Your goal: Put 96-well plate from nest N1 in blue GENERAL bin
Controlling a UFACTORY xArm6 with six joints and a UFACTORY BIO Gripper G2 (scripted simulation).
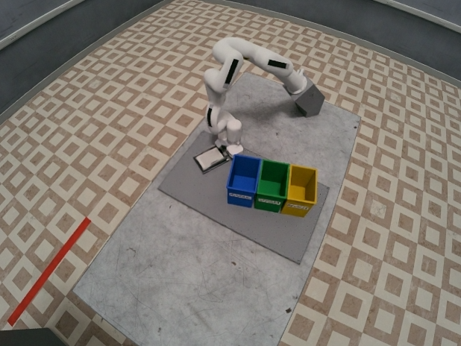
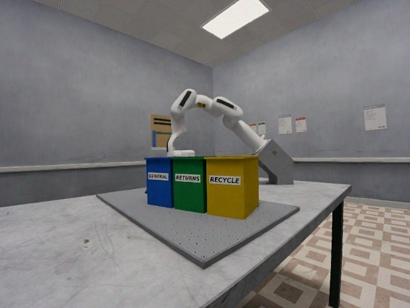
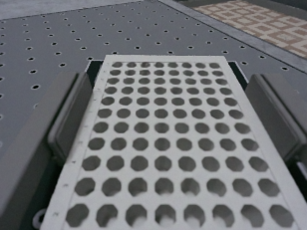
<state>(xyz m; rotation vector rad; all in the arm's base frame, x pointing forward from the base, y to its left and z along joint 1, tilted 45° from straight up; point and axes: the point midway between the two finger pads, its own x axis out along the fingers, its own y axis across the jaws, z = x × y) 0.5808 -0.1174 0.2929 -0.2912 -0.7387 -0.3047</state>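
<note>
Right now the white 96-well plate is 1 cm below my hand. Also, from my hand: blue general bin (24 cm to the left, 8 cm ahead, 6 cm above); green returns bin (37 cm to the left, 6 cm above, 4 cm ahead); black plate nest N1 (2 cm below).
</note>
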